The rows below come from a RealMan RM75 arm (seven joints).
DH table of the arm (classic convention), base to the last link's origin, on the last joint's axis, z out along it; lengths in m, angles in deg. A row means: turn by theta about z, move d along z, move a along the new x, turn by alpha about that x. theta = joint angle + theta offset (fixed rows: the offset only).
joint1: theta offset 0; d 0.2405; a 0; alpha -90
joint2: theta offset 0; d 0; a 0; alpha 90
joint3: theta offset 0; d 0.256; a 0; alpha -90
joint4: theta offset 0; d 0; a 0; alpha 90
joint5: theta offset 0; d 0.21; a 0; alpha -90
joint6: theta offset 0; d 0; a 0; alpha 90
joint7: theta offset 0; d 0.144; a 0; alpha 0
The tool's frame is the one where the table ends.
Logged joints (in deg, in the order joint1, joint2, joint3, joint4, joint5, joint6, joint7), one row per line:
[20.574 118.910 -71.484 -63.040 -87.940 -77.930 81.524]
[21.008 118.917 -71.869 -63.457 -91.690 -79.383 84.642]
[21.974 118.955 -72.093 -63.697 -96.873 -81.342 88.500]
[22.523 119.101 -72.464 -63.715 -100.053 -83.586 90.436]
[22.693 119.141 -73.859 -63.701 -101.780 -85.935 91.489]
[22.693 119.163 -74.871 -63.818 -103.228 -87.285 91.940]
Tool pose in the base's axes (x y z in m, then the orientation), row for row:
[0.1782 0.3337 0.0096 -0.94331 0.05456 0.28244 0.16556]
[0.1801 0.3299 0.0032 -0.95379 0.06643 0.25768 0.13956]
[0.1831 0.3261 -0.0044 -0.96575 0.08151 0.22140 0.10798]
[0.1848 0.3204 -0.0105 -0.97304 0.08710 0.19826 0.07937]
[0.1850 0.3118 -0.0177 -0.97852 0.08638 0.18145 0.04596]
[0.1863 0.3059 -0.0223 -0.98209 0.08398 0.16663 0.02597]
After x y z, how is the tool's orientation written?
As a quaternion, x y z w.
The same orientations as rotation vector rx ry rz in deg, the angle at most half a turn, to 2 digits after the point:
[-153.94 8.90 46.09]
[-157.92 11.00 42.67]
[-162.81 13.74 37.33]
[-166.81 14.93 33.99]
[-171.16 15.11 31.74]
[-173.91 14.87 29.51]

